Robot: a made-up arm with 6 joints. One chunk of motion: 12 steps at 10 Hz.
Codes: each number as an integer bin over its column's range. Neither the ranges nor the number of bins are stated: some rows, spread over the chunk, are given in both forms.
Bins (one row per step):
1: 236 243 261 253 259 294
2: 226 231 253 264 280 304
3: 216 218 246 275 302 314
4: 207 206 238 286 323 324
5: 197 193 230 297 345 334
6: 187 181 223 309 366 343
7: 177 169 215 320 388 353
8: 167 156 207 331 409 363
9: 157 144 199 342 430 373
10: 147 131 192 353 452 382
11: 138 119 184 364 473 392
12: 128 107 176 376 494 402
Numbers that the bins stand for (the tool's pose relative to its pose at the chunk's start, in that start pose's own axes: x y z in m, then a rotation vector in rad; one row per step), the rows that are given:
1: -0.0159 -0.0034 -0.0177 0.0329 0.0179 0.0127
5: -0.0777 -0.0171 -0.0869 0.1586 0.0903 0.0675
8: -0.1253 -0.0273 -0.1382 0.2557 0.1442 0.1073
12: -0.1871 -0.0407 -0.2074 0.3843 0.2157 0.1607
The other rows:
2: -0.0318 -0.0067 -0.0356 0.0643 0.0356 0.0264
3: -0.0476 -0.0103 -0.0512 0.0957 0.0541 0.0401
4: -0.0619 -0.0136 -0.0690 0.1271 0.0718 0.0538
6: -0.0936 -0.0204 -0.1025 0.1929 0.1080 0.0799
7: -0.1094 -0.0237 -0.1204 0.2243 0.1265 0.0936
9: -0.1411 -0.0305 -0.1560 0.2871 0.1618 0.1210
10: -0.1570 -0.0341 -0.1717 0.3186 0.1804 0.1333
11: -0.1713 -0.0374 -0.1895 0.3500 0.1980 0.1470

